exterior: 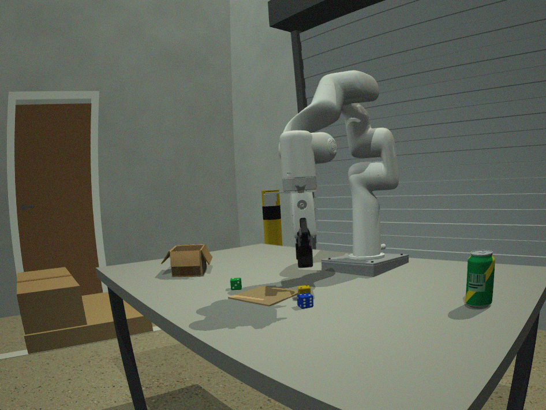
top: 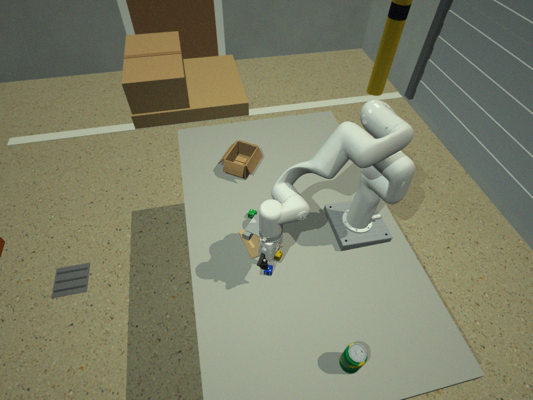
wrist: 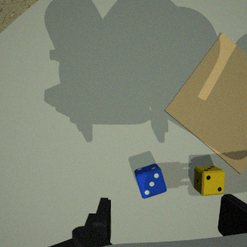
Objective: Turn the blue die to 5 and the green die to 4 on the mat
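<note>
Now: hand 100 mm above the blue die. Round my hand: green die: 280 mm to the right, 100 mm below; then yellow die: 100 mm below, 50 mm to the right, 50 mm behind; then cardboard mat: 150 mm to the right, 110 mm below, 10 mm behind.
</note>
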